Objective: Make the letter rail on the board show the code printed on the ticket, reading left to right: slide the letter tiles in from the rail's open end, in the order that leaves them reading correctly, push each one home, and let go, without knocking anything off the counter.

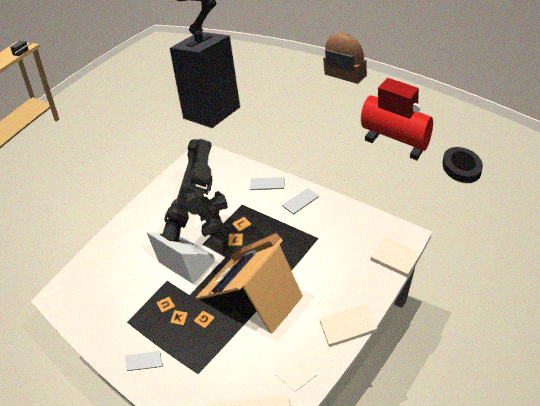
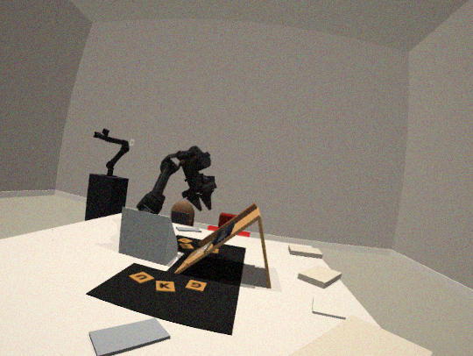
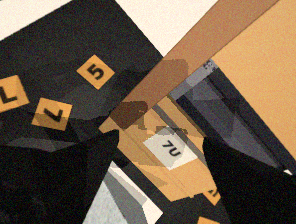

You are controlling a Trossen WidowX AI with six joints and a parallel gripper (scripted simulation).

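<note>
Now: gripper tip 210 mm above the 7 tile, 130 mm to the right of it and 100 mm past it. Round my gripper tip: l tile (210 mm to the left, 210 mm below, 130 mm behind); white ticket (140 mm below, 70 mm to the right, 30 mm ahead); black mat (210 mm below, 80 mm to the right, 40 mm behind).
</note>
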